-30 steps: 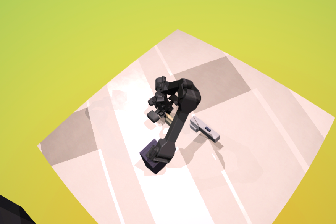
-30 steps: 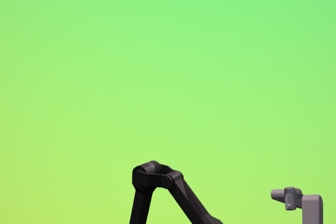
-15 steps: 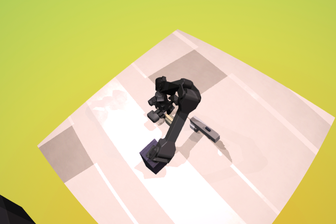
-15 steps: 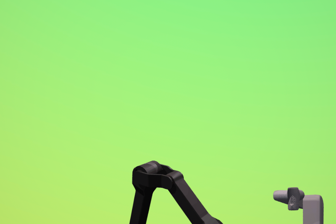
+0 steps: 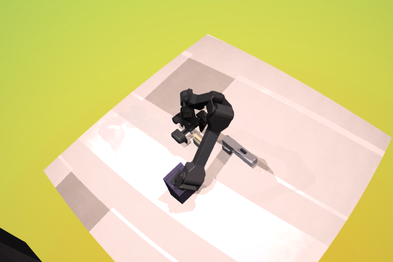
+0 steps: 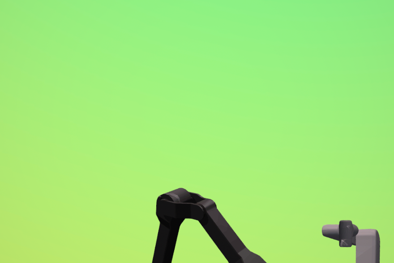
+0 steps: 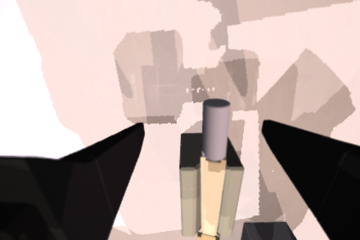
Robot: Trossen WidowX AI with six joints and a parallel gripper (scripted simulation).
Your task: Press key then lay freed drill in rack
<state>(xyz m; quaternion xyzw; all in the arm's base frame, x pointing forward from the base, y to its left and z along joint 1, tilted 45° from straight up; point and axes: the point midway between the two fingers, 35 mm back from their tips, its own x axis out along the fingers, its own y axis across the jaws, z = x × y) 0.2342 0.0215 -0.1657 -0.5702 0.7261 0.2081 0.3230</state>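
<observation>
The drill lies 10 mm behind my gripper tip, 40 mm to the right of it and 30 mm above it. The rest, counted from my gripper tip: grey block: 20 mm ahead, 230 mm to the right, 30 mm above; dark blue key: 20 mm ahead, 260 mm to the right, 40 mm above.
</observation>
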